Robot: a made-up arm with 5 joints.
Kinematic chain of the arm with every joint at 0, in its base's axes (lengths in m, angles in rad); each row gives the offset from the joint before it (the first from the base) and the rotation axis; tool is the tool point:
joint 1: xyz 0 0 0.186 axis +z
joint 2: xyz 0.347 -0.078 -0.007 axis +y
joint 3: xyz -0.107 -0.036 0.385 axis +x
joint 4: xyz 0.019 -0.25 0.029 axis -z
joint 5: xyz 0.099 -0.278 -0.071 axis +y
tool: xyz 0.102 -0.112 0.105
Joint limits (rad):
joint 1: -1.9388..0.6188
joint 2: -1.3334..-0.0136
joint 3: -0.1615..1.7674
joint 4: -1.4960..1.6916
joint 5: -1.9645..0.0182
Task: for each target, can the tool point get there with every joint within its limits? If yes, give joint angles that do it. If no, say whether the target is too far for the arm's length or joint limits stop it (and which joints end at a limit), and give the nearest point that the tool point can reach.
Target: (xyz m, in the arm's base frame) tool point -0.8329 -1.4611 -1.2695
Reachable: no: too far | nearest point -0.3234 -0.5673 -0.1585 | short by 1.514 m
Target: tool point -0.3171 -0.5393 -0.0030
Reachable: yes | joints -1.0545 -0.9206 0.8815 0.1316 -1.8048
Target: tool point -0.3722 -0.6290 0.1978
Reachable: yes | joints -1.0752 -0.7076 0.8127 -0.0403 -0.7172
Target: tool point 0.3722 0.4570 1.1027
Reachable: no: joint limits stop it (at a limit: joint 1, joint 3, joint 4) | nearest point 0.4996 0.1236 0.7287 | short by 0.517 m
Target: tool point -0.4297 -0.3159 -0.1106
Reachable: yes | joints -1.3517 -0.9445 1.0458 0.7577 -1.0367
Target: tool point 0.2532 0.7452 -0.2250
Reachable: no: joint limits stop it (at a limit: joint 1, joint 2, joint 3, joint 5) | nearest point 0.4168 0.2901 -0.0958 | short by 0.501 m
